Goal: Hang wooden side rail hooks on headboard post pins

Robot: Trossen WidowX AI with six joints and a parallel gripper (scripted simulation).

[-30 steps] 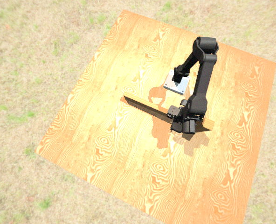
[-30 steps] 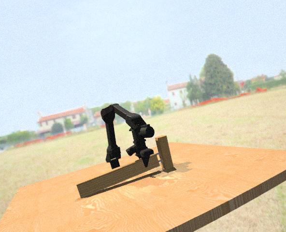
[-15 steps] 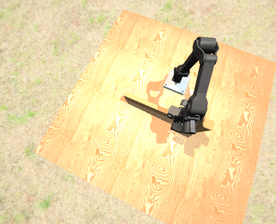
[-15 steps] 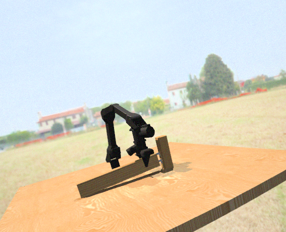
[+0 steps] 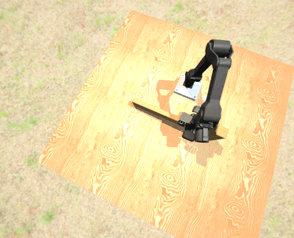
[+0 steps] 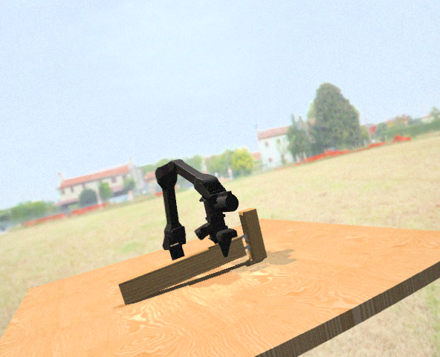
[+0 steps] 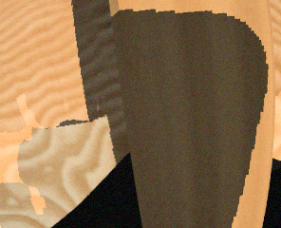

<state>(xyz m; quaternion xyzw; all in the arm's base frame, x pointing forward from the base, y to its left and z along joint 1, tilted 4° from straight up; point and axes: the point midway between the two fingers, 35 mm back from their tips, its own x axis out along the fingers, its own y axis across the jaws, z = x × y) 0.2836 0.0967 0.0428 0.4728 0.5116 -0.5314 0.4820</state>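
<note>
Now: gripper tip 120 mm to the right of the headboard post and 40 mm below it.
</note>
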